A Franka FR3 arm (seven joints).
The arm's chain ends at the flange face. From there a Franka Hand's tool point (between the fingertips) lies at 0.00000 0.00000 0.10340 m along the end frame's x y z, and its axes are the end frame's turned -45 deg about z.
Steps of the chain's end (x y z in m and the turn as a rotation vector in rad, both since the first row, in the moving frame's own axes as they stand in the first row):
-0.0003, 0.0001, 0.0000, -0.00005, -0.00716, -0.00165
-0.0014, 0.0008, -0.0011, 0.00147, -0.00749, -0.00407
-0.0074, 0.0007, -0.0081, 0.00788, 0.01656, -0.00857
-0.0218, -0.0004, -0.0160, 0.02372, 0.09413, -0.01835
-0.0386, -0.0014, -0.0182, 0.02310, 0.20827, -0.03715
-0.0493, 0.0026, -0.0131, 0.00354, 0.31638, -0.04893
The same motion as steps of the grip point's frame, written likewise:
-0.0008, -0.0007, 0.0000, 0.00503, -0.00510, -0.00165
-0.0020, -0.0011, -0.0011, 0.00634, -0.00426, -0.00407
-0.0039, -0.0041, -0.0081, -0.00614, 0.01728, -0.00857
-0.0065, -0.0106, -0.0165, -0.04979, 0.08333, -0.01835
-0.0093, -0.0152, -0.0205, -0.13093, 0.16360, -0.03715
-0.0132, -0.0111, -0.0182, -0.22121, 0.22622, -0.04893

